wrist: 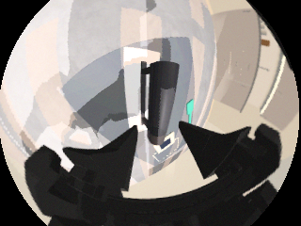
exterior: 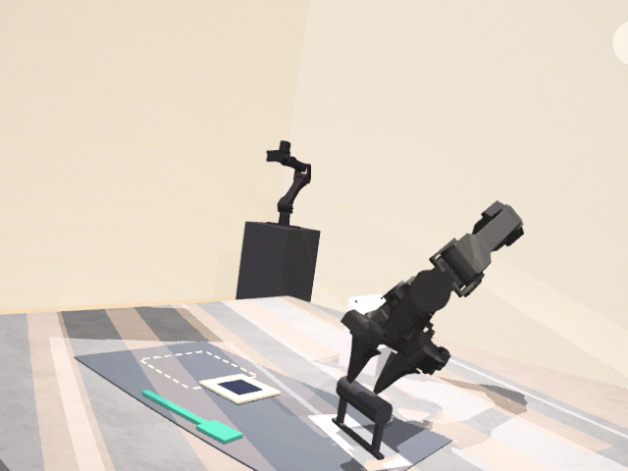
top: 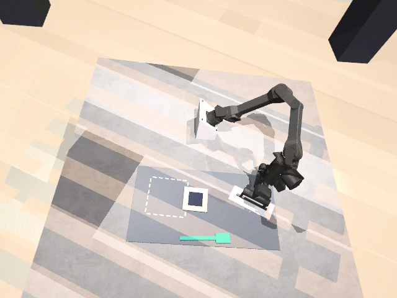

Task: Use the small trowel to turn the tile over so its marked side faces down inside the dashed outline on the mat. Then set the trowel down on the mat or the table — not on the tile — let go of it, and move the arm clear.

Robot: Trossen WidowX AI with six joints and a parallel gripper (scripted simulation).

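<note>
My gripper tip is now 20 cm to the left of the grey mat, 10 cm above it and 3 cm short of it. Also, from my gripper tip: teal flat tool 19 cm to the right, 17 cm ahead, 8 cm below; tile 24 cm to the right, 8 cm below.
</note>
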